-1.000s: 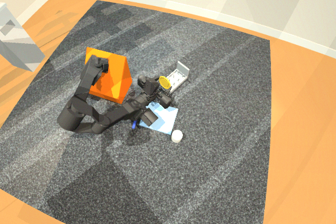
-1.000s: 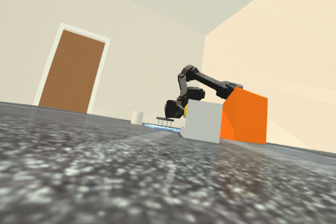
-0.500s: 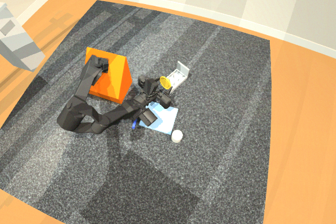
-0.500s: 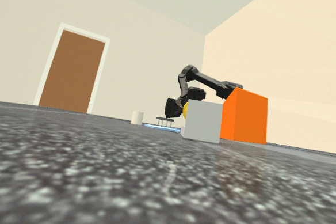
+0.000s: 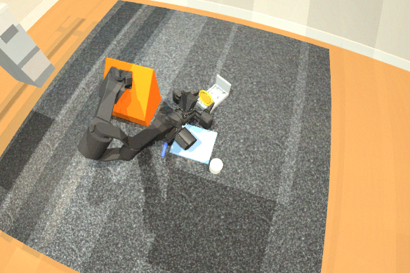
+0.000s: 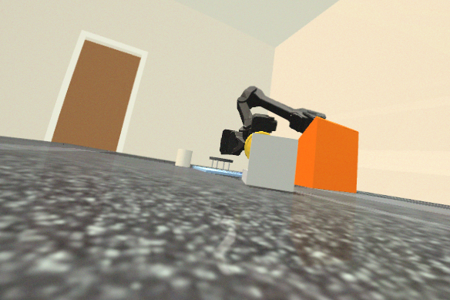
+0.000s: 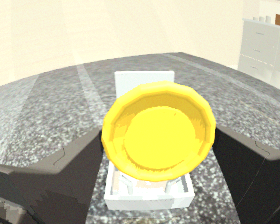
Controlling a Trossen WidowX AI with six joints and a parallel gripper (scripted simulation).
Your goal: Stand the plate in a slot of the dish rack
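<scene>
Right now the dish rack is 5 cm below my gripper tip, 4 cm to the left of it and 2 cm ahead of it. Round my gripper tip: yellow plate: 1 cm to the right; then blue spoon: 20 cm to the right, 11 cm behind, 7 cm below; then light blue mat: 17 cm to the right, 7 cm below, 1 cm behind.
</scene>
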